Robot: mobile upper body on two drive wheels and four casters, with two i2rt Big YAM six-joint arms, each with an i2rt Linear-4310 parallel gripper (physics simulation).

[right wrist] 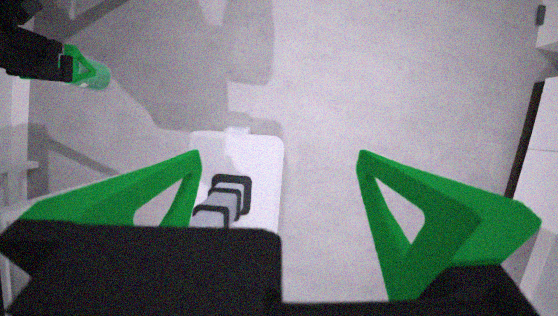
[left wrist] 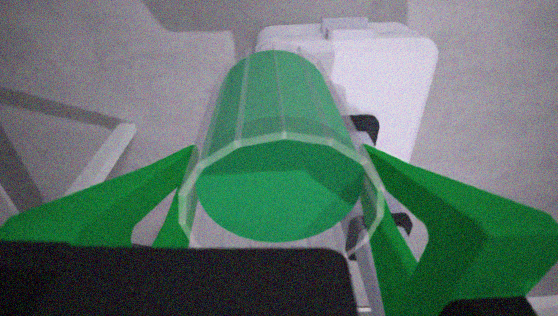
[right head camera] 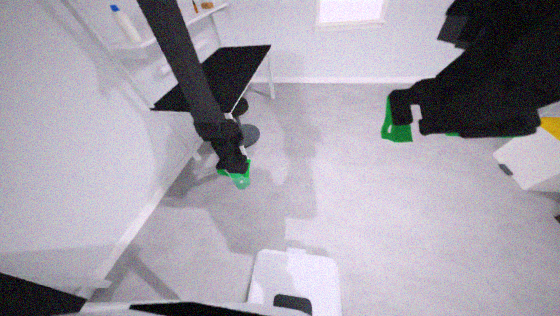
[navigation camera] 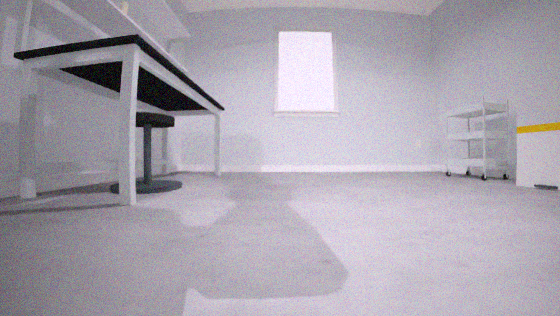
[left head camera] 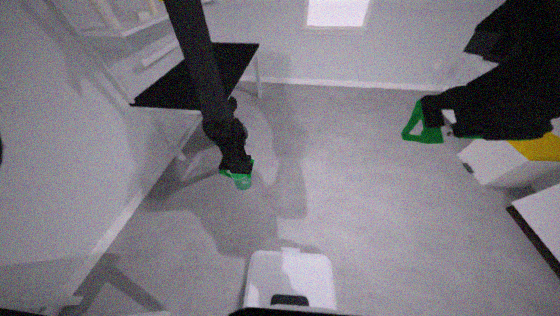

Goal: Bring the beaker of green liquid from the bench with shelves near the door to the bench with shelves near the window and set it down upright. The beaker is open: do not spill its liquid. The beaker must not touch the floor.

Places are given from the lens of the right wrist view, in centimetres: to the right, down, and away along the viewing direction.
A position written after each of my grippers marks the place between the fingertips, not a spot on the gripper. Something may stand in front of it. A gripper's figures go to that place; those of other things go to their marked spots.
my left gripper (right wrist: 80,71): -43, -19, 45
my right gripper (right wrist: 279,158): 0, 0, 13
beaker of green liquid (right wrist: 103,79): -40, -18, 48
